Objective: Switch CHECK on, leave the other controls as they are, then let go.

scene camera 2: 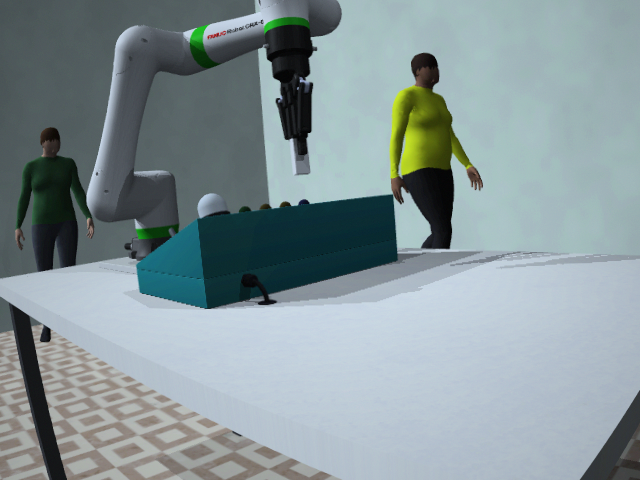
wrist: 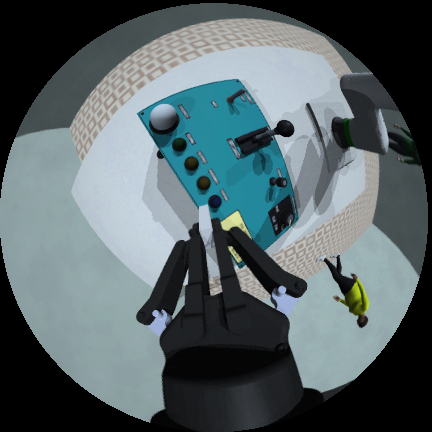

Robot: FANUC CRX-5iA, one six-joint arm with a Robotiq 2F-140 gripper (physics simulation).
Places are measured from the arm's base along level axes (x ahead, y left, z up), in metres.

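Pixels of known places: gripper, between the fingertips: [scene camera 2: 301,174] [wrist: 205,212]; arm's base, origin of its link: [wrist: 340,132].
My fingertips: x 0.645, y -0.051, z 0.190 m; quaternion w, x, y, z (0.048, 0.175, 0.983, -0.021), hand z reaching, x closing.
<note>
Ahead of a thing's pixels: the offset from my fingertips to its top centre. "pt": to the spot under its first point.
A teal console [scene camera 2: 299,235] [wrist: 212,132] stands on the table. Its sloped face carries a small grey toggle @[0.176 m right, 0.194 m back, 0.081 m down] [wrist: 236,96] at the top, a slotted lever with a black ball knob @[0.053 m right, 0.232 m back, 0.042 m down] [wrist: 285,128], a small black toggle @[0.063 m left, 0.169 m back, 0.076 m down] [wrist: 280,182] and a black plate with a rotary knob @[0.183 m left, 0.163 m back, 0.084 m down] [wrist: 282,215]. The labels are too small to read, so I cannot tell which control is CHECK or its state. My gripper [scene camera 2: 301,164] [wrist: 205,212] is shut and empty. It hangs above the console, clear of it; in the wrist view its tips overlap the edge beside the blue lamp @[pt 0.011 m left, 0.015 m back, 0.050 m down] [wrist: 215,202].
A white dome @[pt 0.210 m right, 0.011 m back, 0.040 m down] [scene camera 2: 212,205] [wrist: 164,117] and a row of green, amber and blue lamps line the console's high edge. A yellow note @[pt 0.095 m left, 0.018 m back, 0.072 m down] [wrist: 234,225] lies on its face. A black cable @[pt 0.179 m right, 0.065 m ahead, 0.187 m down] [scene camera 2: 264,291] leaves its back. Two people stand beyond the white table [scene camera 2: 413,361].
</note>
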